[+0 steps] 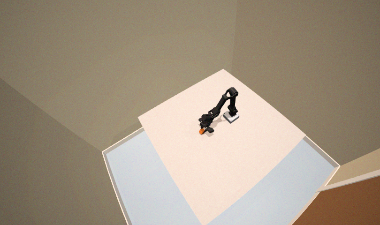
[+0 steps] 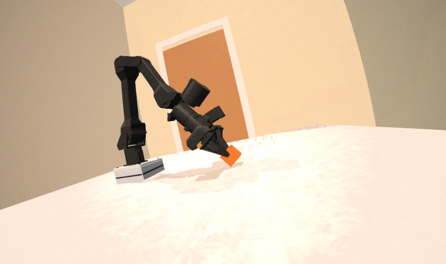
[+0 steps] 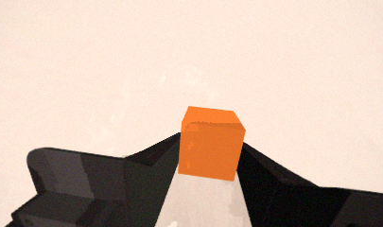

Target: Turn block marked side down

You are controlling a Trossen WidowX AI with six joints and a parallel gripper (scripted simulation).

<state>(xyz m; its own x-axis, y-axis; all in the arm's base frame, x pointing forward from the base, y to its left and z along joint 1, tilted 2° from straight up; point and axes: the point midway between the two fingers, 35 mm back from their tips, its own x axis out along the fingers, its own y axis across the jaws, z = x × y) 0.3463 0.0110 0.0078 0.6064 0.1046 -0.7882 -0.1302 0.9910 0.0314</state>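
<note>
The block lies 10 mm below my gripper tip and 10 mm behind it.
</note>
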